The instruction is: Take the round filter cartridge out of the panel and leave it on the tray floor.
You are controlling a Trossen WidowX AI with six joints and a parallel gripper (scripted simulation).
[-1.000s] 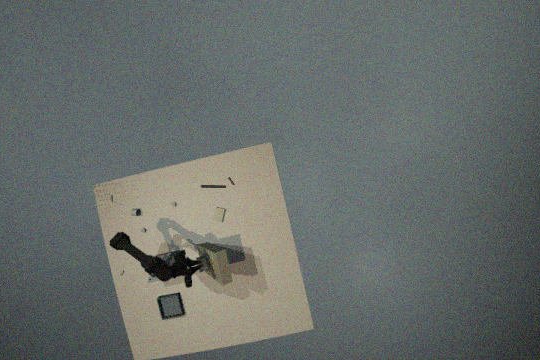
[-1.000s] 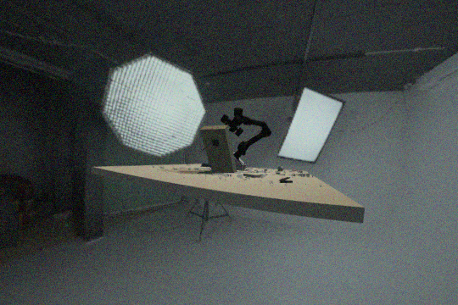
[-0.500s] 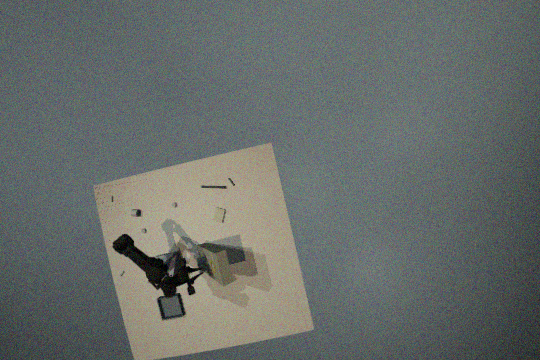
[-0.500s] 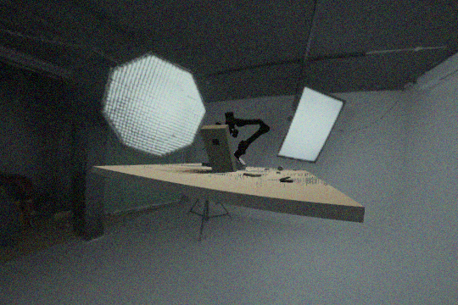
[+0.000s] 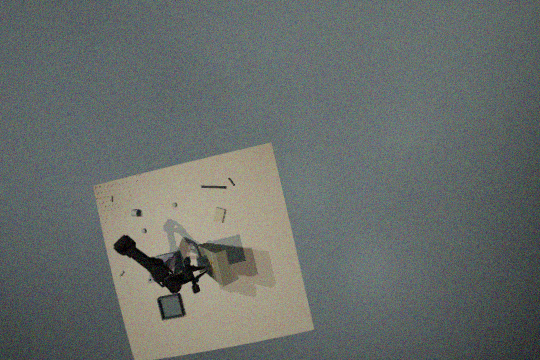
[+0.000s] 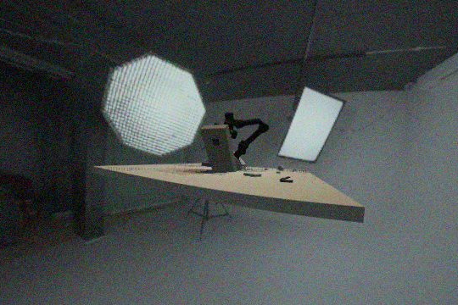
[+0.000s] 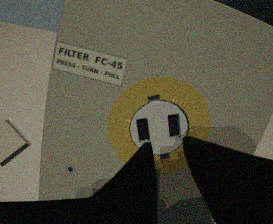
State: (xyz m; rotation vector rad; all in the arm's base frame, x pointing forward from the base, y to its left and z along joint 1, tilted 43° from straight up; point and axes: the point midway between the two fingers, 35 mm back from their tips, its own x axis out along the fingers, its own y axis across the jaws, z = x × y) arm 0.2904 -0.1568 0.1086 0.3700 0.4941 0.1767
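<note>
My gripper tip is 4 cm short of the round pale filter cartridge, 1 cm to the left of it and 3 cm above it. Round my gripper tip: pale block (10 cm ahead, 24 cm to the left, 24 cm below); then service panel (1 cm behind, 10 cm below); then square grey tray (44 cm behind, 23 cm to the right, 24 cm below).
</note>
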